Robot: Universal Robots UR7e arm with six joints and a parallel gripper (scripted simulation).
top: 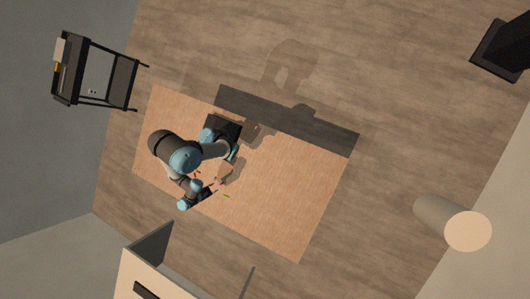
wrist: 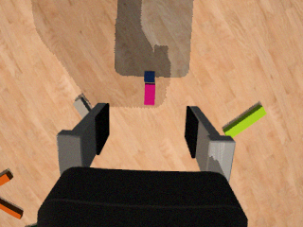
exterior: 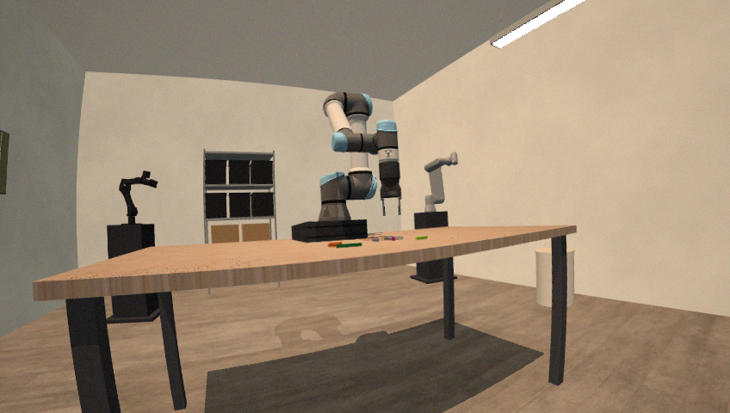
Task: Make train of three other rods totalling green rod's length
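Now: the lime rod 100 mm below my hand, 80 mm to the left of it and 60 mm ahead of it. The rest, counted from my hand: magenta rod 100 mm below; small blue rod 100 mm below, 20 mm behind, 10 mm to the left; grey rod 100 mm below, 70 mm to the right, 10 mm behind.
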